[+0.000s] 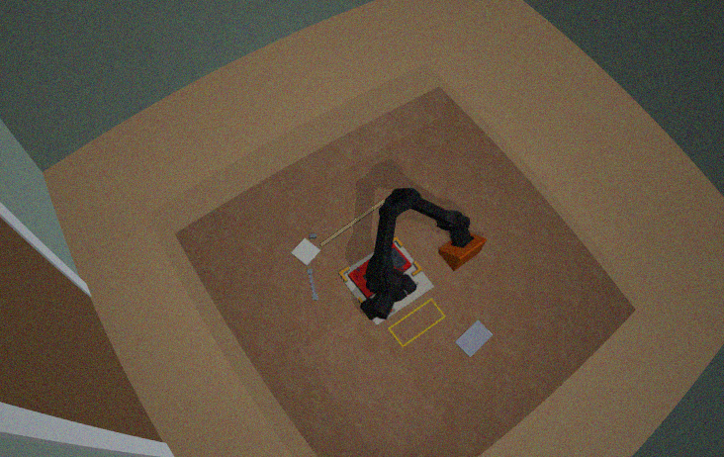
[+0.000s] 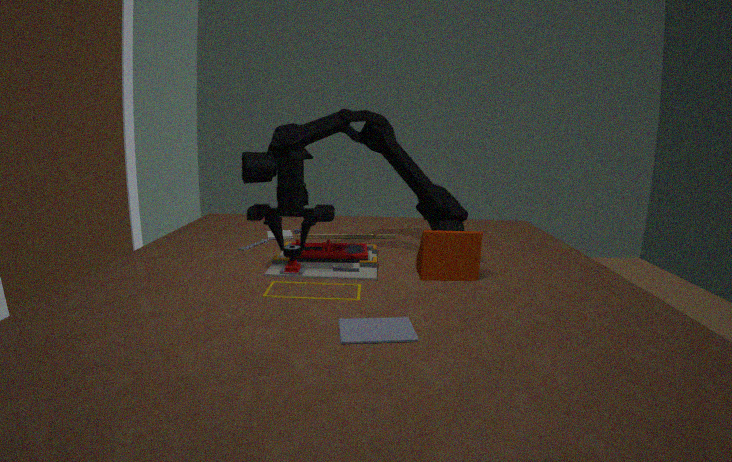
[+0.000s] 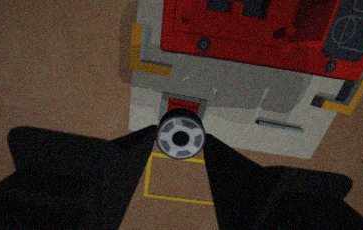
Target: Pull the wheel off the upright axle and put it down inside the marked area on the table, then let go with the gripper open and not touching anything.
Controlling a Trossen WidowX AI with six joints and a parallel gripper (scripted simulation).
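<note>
Right now the axle mount is 2 cm below my gripper tip. The rest, counted from my gripper tip: grey wrench 23 cm to the right, 13 cm ahead, 5 cm below; then grey tile 29 cm to the left, 16 cm behind, 5 cm below; then wheel right at my gripper tip.
</note>
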